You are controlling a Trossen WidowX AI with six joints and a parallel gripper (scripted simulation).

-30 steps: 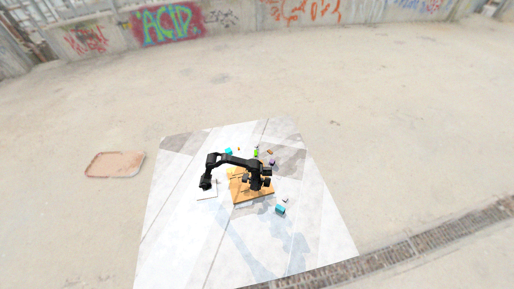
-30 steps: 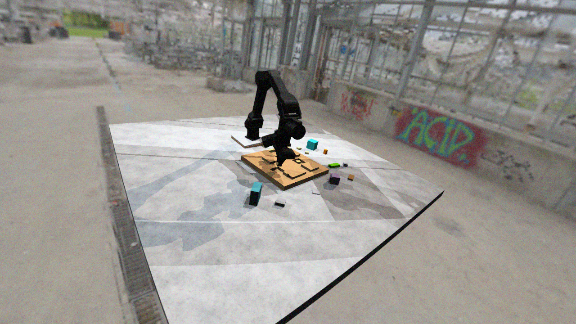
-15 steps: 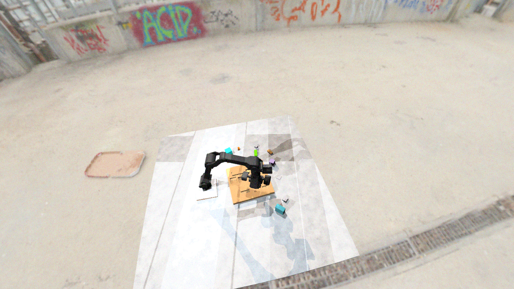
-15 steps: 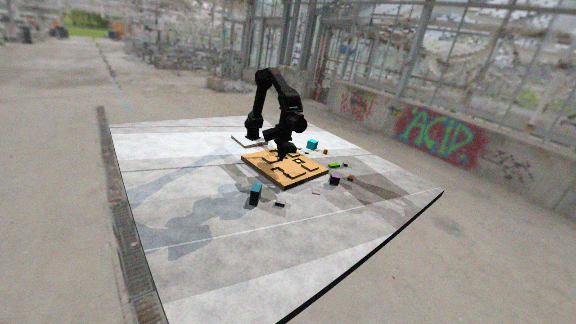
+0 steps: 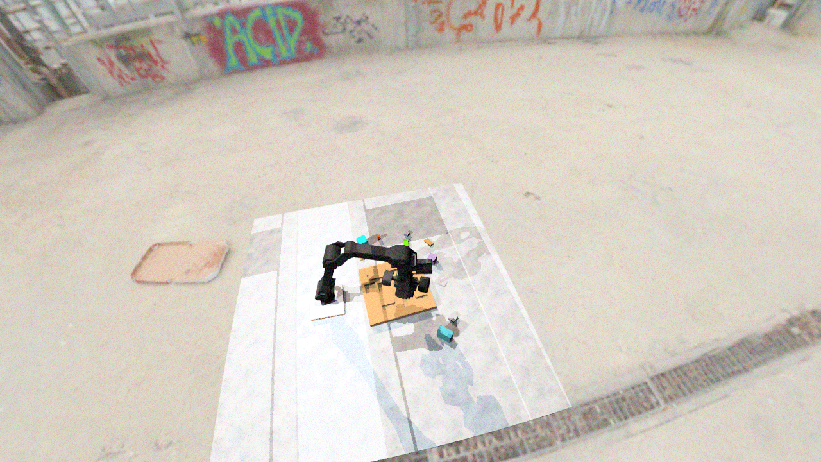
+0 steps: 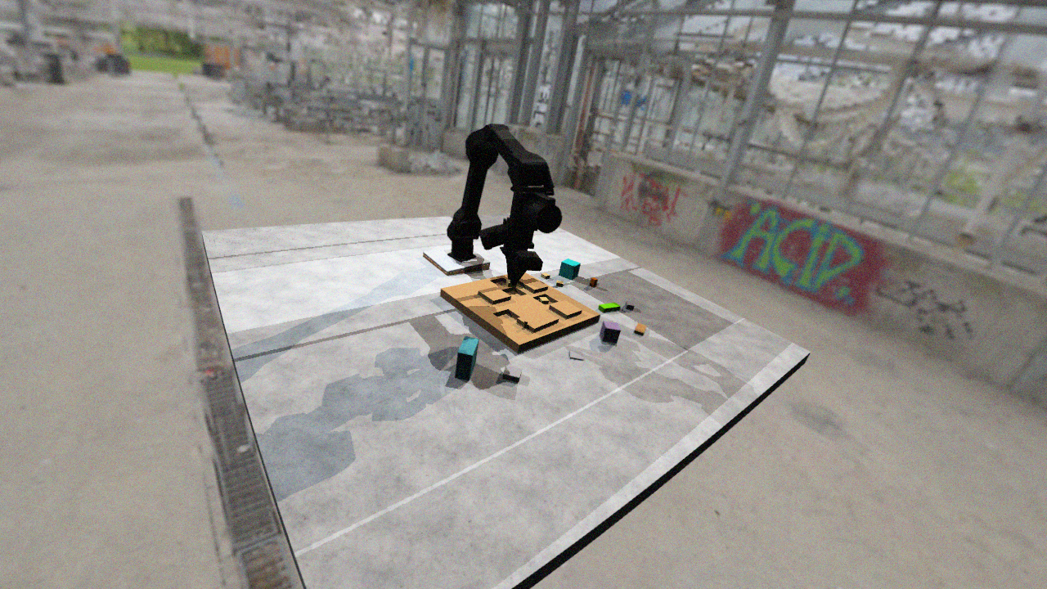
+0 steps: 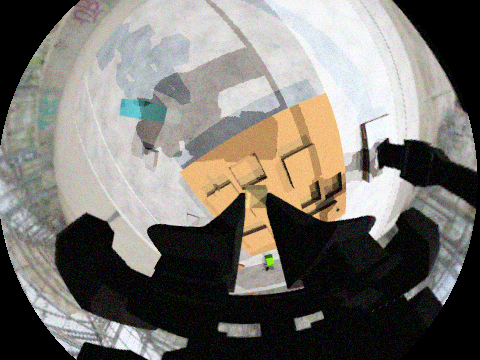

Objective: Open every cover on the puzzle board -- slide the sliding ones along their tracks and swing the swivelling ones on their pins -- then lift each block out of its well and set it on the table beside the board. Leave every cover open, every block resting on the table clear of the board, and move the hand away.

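The tan puzzle board is 110 mm to the left of my gripper tip, 90 mm below it and 20 mm behind it. The rest, counted from my gripper tip: grey piece: 150 mm ahead, 140 mm to the right, 100 mm below; then teal block: 200 mm to the right, 80 mm below, 80 mm ahead; then purple cube: 190 mm ahead, 170 mm to the left, 90 mm below.
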